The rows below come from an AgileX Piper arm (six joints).
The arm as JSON. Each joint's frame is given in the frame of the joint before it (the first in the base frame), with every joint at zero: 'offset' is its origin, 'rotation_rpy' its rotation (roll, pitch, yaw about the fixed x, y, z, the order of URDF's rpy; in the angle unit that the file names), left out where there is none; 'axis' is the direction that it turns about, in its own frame. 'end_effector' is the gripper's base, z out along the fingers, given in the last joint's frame.
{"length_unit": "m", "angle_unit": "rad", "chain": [
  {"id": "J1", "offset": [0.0, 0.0, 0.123], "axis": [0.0, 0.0, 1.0]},
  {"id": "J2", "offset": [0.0, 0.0, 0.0], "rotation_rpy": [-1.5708, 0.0, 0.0], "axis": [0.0, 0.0, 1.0]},
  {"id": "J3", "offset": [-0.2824, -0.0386, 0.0], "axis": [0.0, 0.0, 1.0]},
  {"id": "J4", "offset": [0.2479, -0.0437, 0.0], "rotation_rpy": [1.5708, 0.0, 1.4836], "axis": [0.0, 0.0, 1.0]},
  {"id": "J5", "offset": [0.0, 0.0, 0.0], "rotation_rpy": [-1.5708, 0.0, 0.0], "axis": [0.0, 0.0, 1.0]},
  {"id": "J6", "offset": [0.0, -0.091, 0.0], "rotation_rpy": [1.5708, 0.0, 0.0], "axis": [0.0, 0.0, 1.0]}
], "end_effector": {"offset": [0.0, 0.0, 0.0]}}
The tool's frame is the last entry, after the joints.
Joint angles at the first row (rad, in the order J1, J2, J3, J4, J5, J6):
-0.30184 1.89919 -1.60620 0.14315 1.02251 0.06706
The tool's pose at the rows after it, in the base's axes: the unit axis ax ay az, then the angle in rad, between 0 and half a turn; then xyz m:
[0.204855 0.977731 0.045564 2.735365 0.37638 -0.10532 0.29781]
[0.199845 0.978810 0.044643 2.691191 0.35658 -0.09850 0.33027]
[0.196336 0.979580 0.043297 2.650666 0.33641 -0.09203 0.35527]
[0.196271 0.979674 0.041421 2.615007 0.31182 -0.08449 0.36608]
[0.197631 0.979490 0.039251 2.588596 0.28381 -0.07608 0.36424]
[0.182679 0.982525 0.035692 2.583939 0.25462 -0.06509 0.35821]
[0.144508 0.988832 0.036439 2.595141 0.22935 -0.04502 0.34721]
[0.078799 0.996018 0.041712 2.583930 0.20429 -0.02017 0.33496]
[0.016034 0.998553 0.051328 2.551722 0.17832 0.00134 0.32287]
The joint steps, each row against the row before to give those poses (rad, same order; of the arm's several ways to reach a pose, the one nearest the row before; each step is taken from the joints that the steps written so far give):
0.00000 -0.09052 0.00107 0.00000 0.03826 -0.00087
0.00095 -0.08966 0.00001 0.00000 0.04539 0.00000
0.00009 -0.08220 0.01147 0.00000 0.03006 -0.00002
0.00001 -0.09897 0.07899 0.00000 -0.01595 0.00002
0.00000 -0.11247 0.13068 0.00000 -0.04487 -0.00196
0.00786 -0.11221 0.12867 -0.00110 -0.02069 -0.02510
0.05395 -0.10314 0.12473 -0.00744 -0.01223 -0.02386
0.09009 -0.10909 0.12616 -0.00001 -0.03019 -0.04548
0.09887 -0.11325 0.11940 0.00236 -0.04159 -0.03109

